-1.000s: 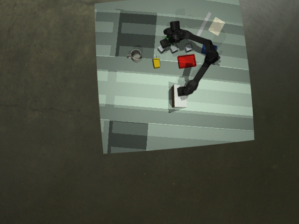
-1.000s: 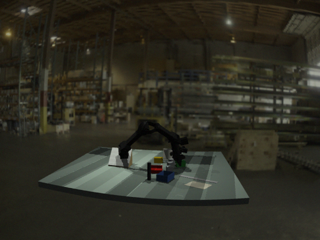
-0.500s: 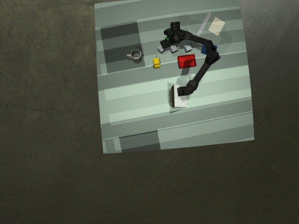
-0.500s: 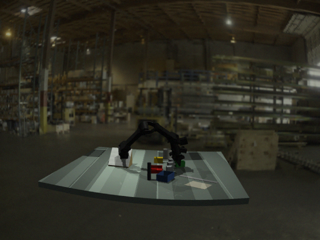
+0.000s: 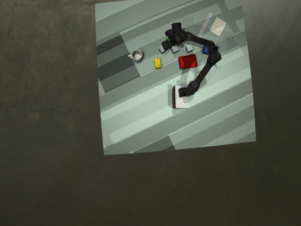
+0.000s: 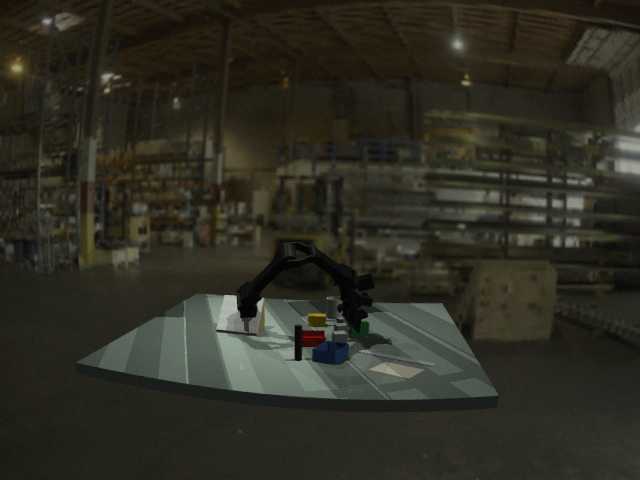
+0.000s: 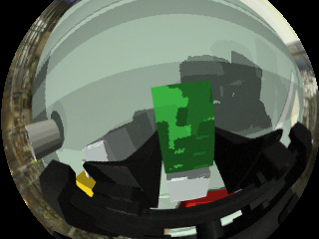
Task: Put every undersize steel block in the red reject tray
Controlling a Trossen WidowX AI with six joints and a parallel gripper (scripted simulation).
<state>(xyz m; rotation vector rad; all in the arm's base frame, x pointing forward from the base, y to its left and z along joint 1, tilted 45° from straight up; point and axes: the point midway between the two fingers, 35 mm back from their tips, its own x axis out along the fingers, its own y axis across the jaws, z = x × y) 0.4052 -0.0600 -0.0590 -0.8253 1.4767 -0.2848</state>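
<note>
Now: gripper tip 60 mm past the steel block, 20 mm to the left of it and 10 mm below it. Also, from my gripper tip: red reject tray: 170 mm behind, 110 mm to the right, 10 mm below; yellow block: 140 mm to the left, 130 mm behind, 10 mm above; green GO gauge: 20 mm behind, 10 mm to the right, 10 mm above.
</note>
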